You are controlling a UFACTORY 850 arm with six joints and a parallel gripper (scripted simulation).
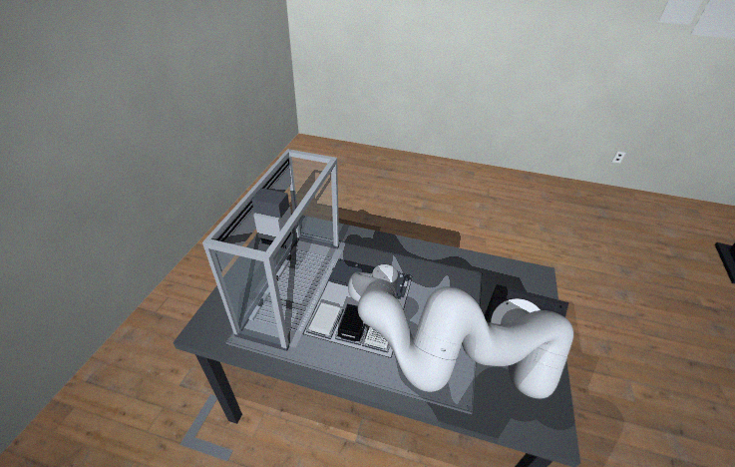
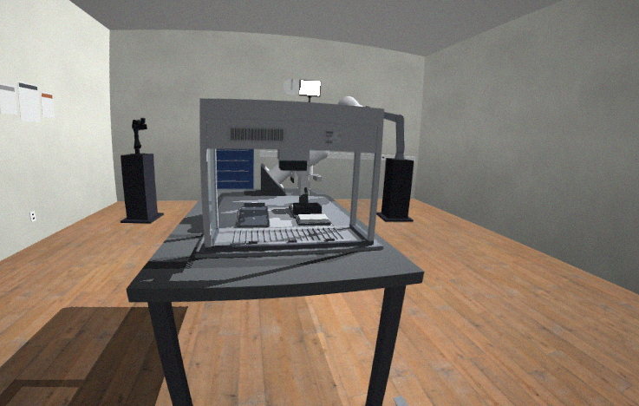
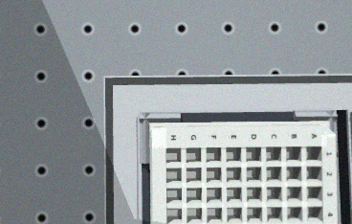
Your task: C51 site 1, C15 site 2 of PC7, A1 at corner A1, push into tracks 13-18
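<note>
Now: the nest S1 20 mm below my hand. From my hand the other things lie so: black deep-well block C51: 110 mm ahead, 10 mm to the left; then nest S2: 110 mm ahead, 20 mm below, 10 mm to the left; then white 96-well plate C15: 10 mm below.
</note>
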